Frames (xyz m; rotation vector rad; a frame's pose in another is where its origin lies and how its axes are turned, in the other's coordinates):
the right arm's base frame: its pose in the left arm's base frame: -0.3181 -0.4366 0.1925 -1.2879 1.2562 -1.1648
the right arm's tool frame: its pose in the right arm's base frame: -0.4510 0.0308 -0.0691 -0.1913 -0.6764 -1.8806
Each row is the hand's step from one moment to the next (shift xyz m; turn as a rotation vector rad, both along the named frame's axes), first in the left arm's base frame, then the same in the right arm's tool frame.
Working: the left arm's base frame: its pose in the right arm's tool frame: 0.0666 0.1301 0.4031 -2.6870 -0.7407 -1.3783

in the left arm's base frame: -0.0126 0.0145 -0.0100 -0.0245 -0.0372 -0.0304
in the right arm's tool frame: -0.0076 -0.0202 -0.0010 -0.0510 0.0160 -0.0073
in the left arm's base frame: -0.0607 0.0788 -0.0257 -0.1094 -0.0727 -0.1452
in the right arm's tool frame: -0.0159 -0.1001 -0.0169 -0.1951 -0.0138 -0.0099
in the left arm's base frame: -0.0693 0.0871 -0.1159 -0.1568 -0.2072 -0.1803
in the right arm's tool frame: -0.0850 -0.1324 0.0327 -0.3024 0.0782 -0.0499
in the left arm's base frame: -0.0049 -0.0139 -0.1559 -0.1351 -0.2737 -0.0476
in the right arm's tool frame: -0.1265 -0.0269 0.0882 -0.2193 0.1774 -0.1258
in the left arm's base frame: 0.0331 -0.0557 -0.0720 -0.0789 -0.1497 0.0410
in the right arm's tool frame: -0.0620 0.0453 0.0591 -0.0716 0.1111 -0.1134
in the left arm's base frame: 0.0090 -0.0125 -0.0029 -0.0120 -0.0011 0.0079
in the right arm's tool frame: -0.0031 0.0140 0.0064 -0.0004 -0.0019 -0.0143
